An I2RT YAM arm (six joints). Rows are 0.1 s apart.
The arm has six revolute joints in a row. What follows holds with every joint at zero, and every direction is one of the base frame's.
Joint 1 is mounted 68 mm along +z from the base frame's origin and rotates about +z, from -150 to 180 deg.
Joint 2 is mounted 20 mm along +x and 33.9 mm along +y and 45.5 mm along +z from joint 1 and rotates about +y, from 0 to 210 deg.
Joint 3 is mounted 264 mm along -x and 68.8 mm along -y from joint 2 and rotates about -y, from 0 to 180 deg.
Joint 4 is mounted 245 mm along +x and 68.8 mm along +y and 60 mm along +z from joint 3 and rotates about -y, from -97 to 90 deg.
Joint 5 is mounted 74 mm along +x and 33.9 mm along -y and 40.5 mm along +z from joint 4 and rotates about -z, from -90 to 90 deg.
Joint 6 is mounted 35.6 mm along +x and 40.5 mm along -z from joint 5 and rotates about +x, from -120 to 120 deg.
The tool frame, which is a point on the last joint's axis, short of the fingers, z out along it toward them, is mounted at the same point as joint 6; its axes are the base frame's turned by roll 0, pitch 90 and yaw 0 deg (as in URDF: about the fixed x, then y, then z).
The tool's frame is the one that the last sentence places.
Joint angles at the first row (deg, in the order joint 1, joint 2, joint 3, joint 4, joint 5, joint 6):
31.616, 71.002, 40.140, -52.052, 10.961, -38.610
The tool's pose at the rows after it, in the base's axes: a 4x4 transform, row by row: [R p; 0 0 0 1], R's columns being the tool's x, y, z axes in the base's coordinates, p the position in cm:
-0.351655 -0.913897 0.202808 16.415; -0.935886 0.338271 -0.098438 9.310; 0.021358 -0.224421 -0.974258 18.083; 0 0 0 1
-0.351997 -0.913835 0.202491 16.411; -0.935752 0.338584 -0.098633 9.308; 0.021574 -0.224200 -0.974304 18.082; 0 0 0 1
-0.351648 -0.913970 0.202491 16.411; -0.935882 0.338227 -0.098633 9.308; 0.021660 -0.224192 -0.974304 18.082; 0 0 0 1
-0.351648 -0.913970 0.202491 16.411; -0.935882 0.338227 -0.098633 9.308; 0.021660 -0.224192 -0.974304 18.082; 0 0 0 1
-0.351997 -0.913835 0.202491 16.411; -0.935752 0.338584 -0.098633 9.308; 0.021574 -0.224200 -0.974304 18.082; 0 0 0 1
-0.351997 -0.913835 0.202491 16.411; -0.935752 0.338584 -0.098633 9.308; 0.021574 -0.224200 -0.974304 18.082; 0 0 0 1
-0.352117 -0.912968 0.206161 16.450; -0.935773 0.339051 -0.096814 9.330; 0.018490 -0.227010 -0.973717 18.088; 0 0 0 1
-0.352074 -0.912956 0.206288 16.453; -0.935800 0.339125 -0.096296 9.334; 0.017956 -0.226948 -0.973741 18.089; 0 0 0 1
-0.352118 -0.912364 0.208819 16.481; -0.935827 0.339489 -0.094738 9.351; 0.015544 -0.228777 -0.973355 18.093; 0 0 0 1
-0.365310 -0.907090 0.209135 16.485; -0.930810 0.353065 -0.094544 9.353; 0.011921 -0.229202 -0.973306 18.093; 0 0 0 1
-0.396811 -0.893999 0.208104 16.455; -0.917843 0.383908 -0.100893 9.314; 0.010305 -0.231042 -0.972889 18.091; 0 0 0 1
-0.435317 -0.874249 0.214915 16.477; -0.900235 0.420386 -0.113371 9.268; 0.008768 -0.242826 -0.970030 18.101; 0 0 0 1
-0.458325 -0.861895 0.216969 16.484; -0.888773 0.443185 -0.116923 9.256; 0.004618 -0.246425 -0.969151 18.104; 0 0 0 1
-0.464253 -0.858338 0.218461 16.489; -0.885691 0.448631 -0.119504 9.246; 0.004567 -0.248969 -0.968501 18.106; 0 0 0 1
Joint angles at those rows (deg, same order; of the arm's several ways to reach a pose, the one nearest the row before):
31.616, 71.003, 40.141, -52.052, 10.961, -38.610
31.617, 71.003, 40.140, -52.073, 10.961, -38.587
31.617, 71.003, 40.140, -52.073, 10.961, -38.609
31.617, 71.003, 40.140, -52.073, 10.961, -38.609
31.617, 71.003, 40.140, -52.073, 10.961, -38.587
31.617, 71.003, 40.140, -52.073, 10.961, -38.587
31.616, 71.001, 40.139, -51.833, 10.983, -38.588
31.618, 71.002, 40.141, -51.813, 10.961, -38.587
31.617, 71.002, 40.140, -51.638, 10.961, -38.588
31.616, 71.003, 40.140, -51.614, 10.961, -37.758
31.615, 71.002, 40.140, -51.856, 11.245, -35.792
31.615, 71.002, 40.141, -51.878, 12.076, -33.410
31.617, 71.003, 40.141, -51.878, 12.316, -31.921
31.615, 71.001, 40.139, -51.878, 12.491, -31.551

